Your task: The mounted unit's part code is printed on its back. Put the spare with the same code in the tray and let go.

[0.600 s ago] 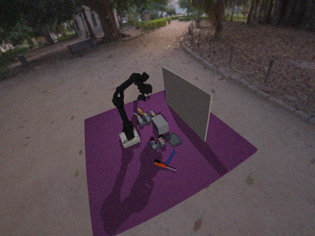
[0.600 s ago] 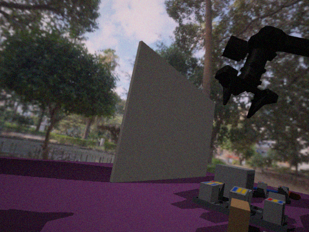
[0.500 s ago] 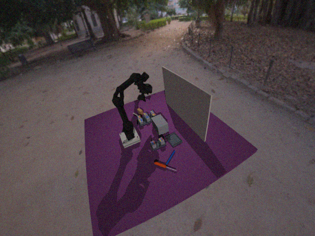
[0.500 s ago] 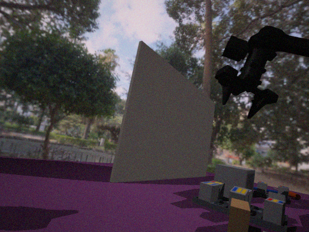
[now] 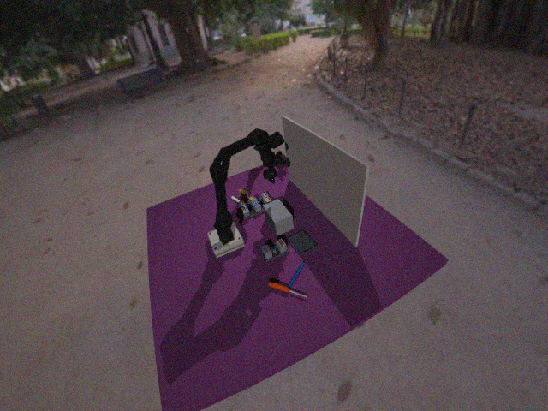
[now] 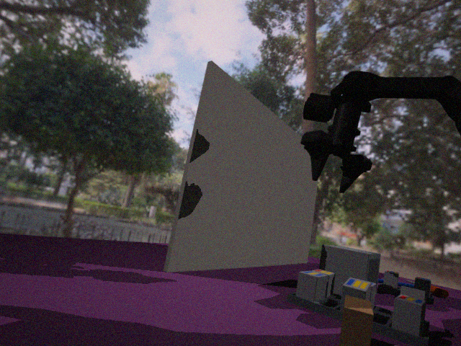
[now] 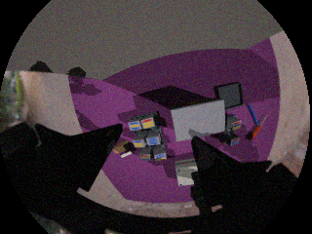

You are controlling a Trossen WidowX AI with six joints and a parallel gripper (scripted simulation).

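The grey spare block is 30 mm behind my gripper tip, 70 mm to the left of it and 190 mm below it. The rest, counted from my gripper tip: tan block 100 mm behind, 250 mm to the left, 210 mm below; then grey mounted unit 60 mm behind, 90 mm to the right, 180 mm below; then tall grey panel 190 mm ahead, 130 mm to the right, 10 mm below.
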